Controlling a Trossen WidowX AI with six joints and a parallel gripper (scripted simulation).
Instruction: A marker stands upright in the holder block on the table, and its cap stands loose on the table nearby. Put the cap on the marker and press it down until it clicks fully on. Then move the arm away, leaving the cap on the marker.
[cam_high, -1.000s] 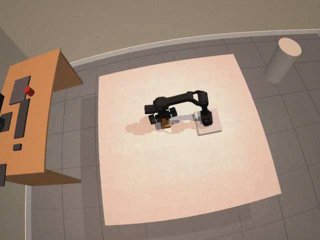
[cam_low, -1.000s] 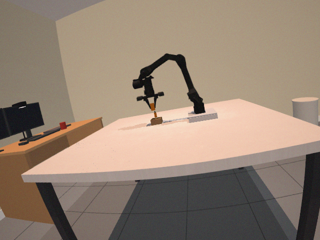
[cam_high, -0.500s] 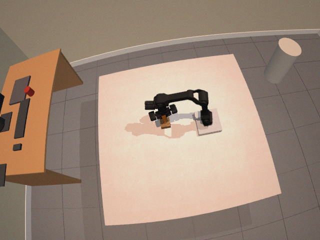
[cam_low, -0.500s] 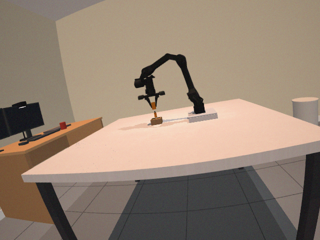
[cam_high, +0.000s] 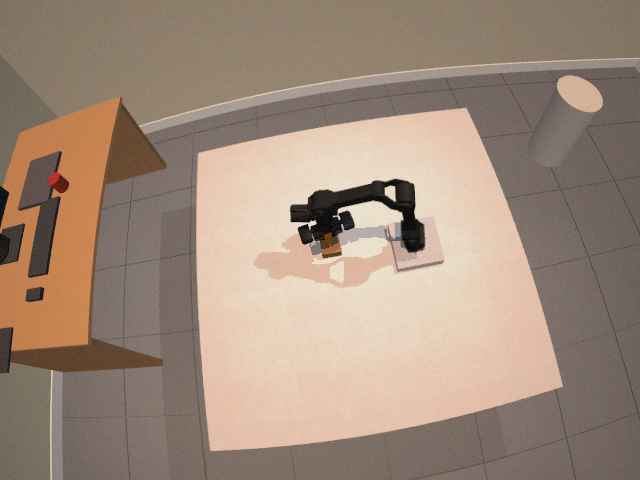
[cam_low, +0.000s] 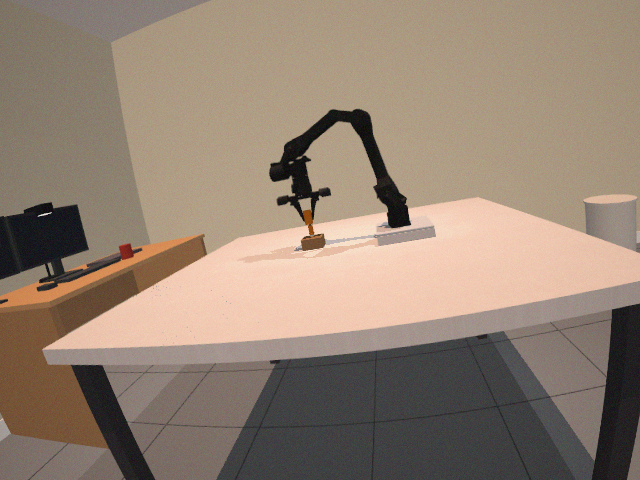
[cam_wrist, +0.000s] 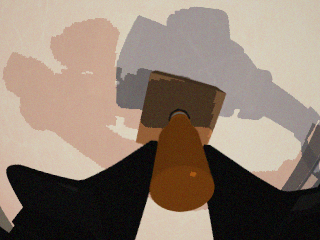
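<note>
Now: gripper tip 30 mm above the orange marker. The rest, counted from my gripper tip: orange cap (10 mm above); then holder block (80 mm below).
</note>
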